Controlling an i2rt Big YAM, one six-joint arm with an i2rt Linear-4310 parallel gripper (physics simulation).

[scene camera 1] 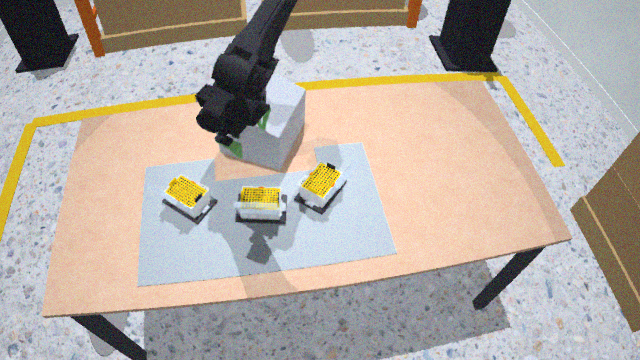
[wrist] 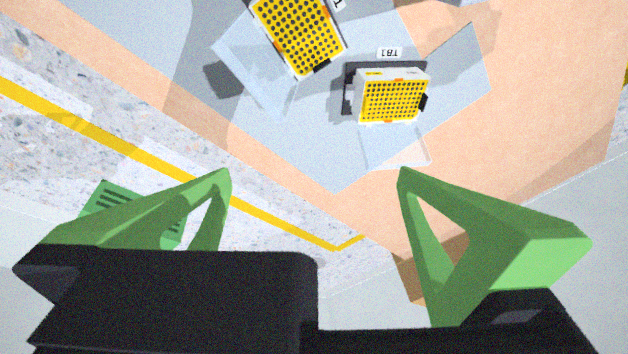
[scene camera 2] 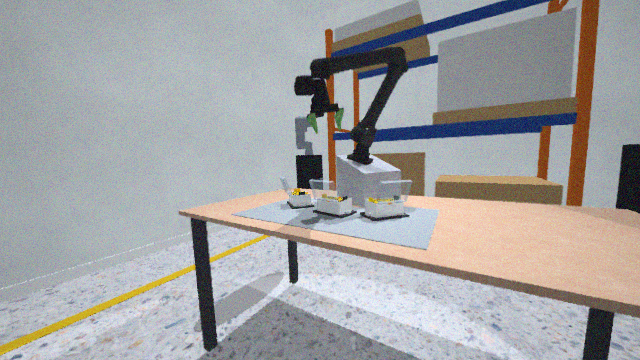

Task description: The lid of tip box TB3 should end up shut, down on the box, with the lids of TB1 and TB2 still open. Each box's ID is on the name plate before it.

Scene:
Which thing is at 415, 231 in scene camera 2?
A grey-blue mat.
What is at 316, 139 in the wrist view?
A grey-blue mat.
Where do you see a clear lid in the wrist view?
At 243, 47

